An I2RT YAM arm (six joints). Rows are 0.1 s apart.
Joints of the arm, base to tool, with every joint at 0 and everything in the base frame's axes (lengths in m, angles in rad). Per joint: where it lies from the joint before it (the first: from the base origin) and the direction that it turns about. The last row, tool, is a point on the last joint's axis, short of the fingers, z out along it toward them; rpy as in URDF.
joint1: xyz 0 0 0.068 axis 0 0 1
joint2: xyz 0.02 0.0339 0.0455 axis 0 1 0
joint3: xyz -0.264 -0.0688 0 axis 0 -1 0
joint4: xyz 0.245 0.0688 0.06 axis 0 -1 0
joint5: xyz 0.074 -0.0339 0.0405 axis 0 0 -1
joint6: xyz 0.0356 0 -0.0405 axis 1 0 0
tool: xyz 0 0 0 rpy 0 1.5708 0
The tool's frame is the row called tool.
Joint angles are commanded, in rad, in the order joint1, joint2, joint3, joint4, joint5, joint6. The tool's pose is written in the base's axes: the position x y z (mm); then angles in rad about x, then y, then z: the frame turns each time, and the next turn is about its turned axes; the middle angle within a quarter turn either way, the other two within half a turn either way. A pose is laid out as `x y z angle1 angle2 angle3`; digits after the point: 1 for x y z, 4 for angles.
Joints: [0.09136 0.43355 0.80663 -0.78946 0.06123 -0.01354]
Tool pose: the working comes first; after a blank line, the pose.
Where each joint sits with the arm in this pose, in the base's axes (m; each line is computed from the numbers above, not from the rounded line before):
joint1: 0.0000 0.0000 0.0680
joint2: 0.0168 0.0356 0.1135
joint3: -0.2155 -0.0548 0.2244
joint4: -0.0163 0.0325 0.3696
joint5: 0.0705 0.0065 0.3767
joint6: 0.0867 0.0058 0.3253
the tool: 0.0867 0.0058 0.3253

86.7 5.8 325.3 -3.0863 1.1546 3.0406
